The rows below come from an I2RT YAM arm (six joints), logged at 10 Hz.
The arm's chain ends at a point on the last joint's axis. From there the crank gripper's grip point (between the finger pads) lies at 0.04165 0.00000 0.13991 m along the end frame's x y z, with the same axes.
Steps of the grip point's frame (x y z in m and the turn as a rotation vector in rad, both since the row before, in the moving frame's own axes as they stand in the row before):
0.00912 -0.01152 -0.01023 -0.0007 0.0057 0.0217
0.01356 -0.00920 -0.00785 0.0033 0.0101 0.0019
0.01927 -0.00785 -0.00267 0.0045 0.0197 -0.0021
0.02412 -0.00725 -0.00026 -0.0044 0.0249 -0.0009
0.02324 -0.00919 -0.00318 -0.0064 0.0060 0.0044
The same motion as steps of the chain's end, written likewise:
0.00833 -0.01253 -0.00999 -0.0007 0.0057 0.0217
0.01215 -0.00882 -0.00742 0.0033 0.0101 0.0019
0.01652 -0.00713 -0.00182 0.0045 0.0197 -0.0021
0.02065 -0.00782 0.00082 -0.0044 0.0249 -0.0009
0.02240 -0.01027 -0.00292 -0.0064 0.0060 0.0044

